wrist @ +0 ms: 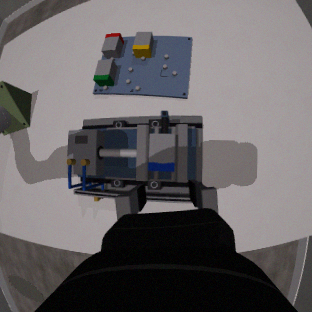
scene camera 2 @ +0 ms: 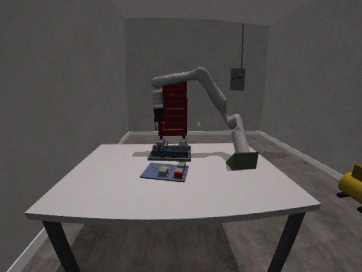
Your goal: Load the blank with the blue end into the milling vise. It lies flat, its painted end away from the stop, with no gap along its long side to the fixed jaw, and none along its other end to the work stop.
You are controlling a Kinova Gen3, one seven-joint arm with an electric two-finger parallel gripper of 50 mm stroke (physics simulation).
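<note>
The grey blank with the blue end (wrist: 161,150) lies in the milling vise (wrist: 195,121) (scene camera 2: 170,157), between the movable jaw (wrist: 142,152) on the left and the fixed jaw (wrist: 182,152) on the right. Its blue end faces the gripper side of the wrist view; its grey end is toward the work stop (wrist: 165,120). A thin dark line shows beside the fixed jaw; I cannot tell whether there is a gap there or at the stop. My gripper (wrist: 166,190) (scene camera 2: 159,127) is open and empty, above the vise's near side in the wrist view, apart from the blank.
A blue board (wrist: 150,82) (scene camera 2: 155,175) holds grey blanks with a red end (wrist: 113,45), a yellow end (wrist: 143,44) and a green end (wrist: 105,72). Blue bent pipes (wrist: 84,177) stand at the vise's left end. The green arm mount (scene camera 2: 243,161) stands on the table (scene camera 2: 170,202).
</note>
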